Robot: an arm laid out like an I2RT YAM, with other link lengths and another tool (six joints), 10 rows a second.
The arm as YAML. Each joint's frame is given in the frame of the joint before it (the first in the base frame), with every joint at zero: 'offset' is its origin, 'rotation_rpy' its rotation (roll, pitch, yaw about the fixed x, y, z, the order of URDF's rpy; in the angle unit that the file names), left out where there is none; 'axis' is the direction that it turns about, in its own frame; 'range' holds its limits. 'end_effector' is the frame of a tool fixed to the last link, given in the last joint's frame.
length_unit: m
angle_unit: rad
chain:
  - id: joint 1
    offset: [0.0, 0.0, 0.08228]
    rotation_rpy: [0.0, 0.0, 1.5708]
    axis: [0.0, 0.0, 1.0]
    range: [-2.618, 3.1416]
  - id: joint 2
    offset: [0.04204, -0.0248, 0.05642]
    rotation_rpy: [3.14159, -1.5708, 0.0]
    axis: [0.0, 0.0, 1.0]
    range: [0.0, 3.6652]
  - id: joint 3
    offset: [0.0, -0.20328, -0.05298]
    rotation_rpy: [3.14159, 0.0, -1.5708]
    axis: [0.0, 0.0, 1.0]
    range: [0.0, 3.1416]
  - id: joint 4
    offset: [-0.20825, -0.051, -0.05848]
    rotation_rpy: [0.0, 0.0, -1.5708]
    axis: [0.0, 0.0, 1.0]
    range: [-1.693, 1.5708]
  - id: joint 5
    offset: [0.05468, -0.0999, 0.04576]
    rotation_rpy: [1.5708, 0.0, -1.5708]
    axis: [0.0, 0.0, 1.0]
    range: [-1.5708, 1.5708]
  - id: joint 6
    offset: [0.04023, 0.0, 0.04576]
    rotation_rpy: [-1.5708, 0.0, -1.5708]
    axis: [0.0, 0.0, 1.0]
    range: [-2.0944, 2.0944]
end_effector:
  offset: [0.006, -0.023, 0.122]
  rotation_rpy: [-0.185, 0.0, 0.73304]
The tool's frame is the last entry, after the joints.
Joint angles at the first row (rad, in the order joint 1, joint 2, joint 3, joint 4, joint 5, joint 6):
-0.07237, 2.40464, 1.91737, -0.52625, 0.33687, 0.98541
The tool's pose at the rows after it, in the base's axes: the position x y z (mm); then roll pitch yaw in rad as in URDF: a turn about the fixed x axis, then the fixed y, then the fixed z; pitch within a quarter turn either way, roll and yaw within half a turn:
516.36, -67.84, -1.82, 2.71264, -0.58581, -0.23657
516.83, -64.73, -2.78, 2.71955, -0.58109, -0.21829
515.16, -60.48, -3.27, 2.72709, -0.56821, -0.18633
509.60, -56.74, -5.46, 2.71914, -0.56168, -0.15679
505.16, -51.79, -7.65, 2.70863, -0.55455, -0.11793
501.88, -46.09, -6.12, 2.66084, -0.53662, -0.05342
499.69, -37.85, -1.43, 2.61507, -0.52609, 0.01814
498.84, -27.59, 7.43, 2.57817, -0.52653, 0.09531
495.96, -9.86, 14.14, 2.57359, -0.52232, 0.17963
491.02, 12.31, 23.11, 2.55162, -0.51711, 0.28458
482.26, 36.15, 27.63, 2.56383, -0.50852, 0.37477
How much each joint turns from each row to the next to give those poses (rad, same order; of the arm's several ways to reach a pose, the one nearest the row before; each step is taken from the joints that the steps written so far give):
-0.00103, 0.00737, 0.00111, -0.00607, -0.00534, -0.00401
0.00120, 0.00093, -0.00099, 0.00301, -0.01633, -0.01531
0.00053, -0.00666, -0.00737, -0.00303, -0.02520, -0.02754
0.00522, -0.02685, -0.05456, 0.02652, -0.00519, -0.02116
0.00773, -0.02070, -0.04415, 0.02326, -0.00600, -0.02729
0.01944, -0.00980, -0.00497, -0.01288, 0.02415, -0.03962
0.02416, -0.02039, -0.01468, -0.00257, 0.02172, -0.04307
0.02473, -0.03416, -0.02496, 0.00870, 0.00965, -0.04807
0.02922, -0.03765, -0.03202, 0.00636, -0.02431, -0.04965
0.04349, -0.04818, -0.04052, 0.00717, -0.01089, -0.05571
0.03920, -0.04500, -0.04409, 0.00067, -0.03835, -0.04472

